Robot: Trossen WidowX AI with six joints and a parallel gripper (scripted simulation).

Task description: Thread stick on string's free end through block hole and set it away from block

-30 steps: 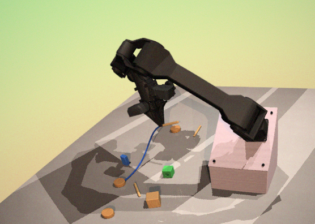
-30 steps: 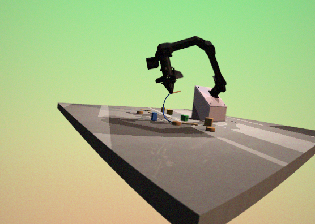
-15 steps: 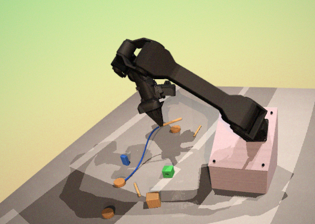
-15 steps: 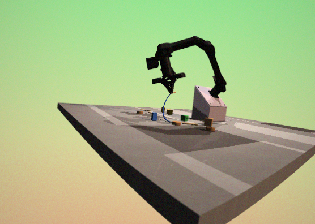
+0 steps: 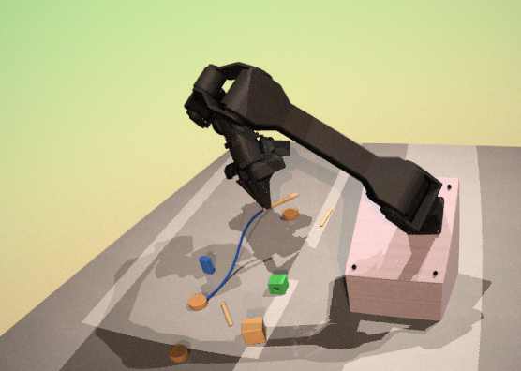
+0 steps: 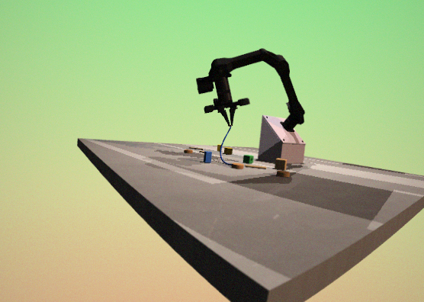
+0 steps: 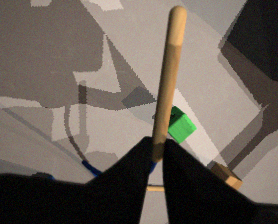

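Right now the green block is 120 mm below my gripper tip, 80 mm to the left of it and 40 mm behind it. From my gripper tip the other things lie so: round wooden button 170 mm to the left, 130 mm below, 110 mm ahead; thin wooden stick 10 mm to the right, 10 mm behind; blue block 150 mm ahead, 120 mm below, 60 mm to the left.
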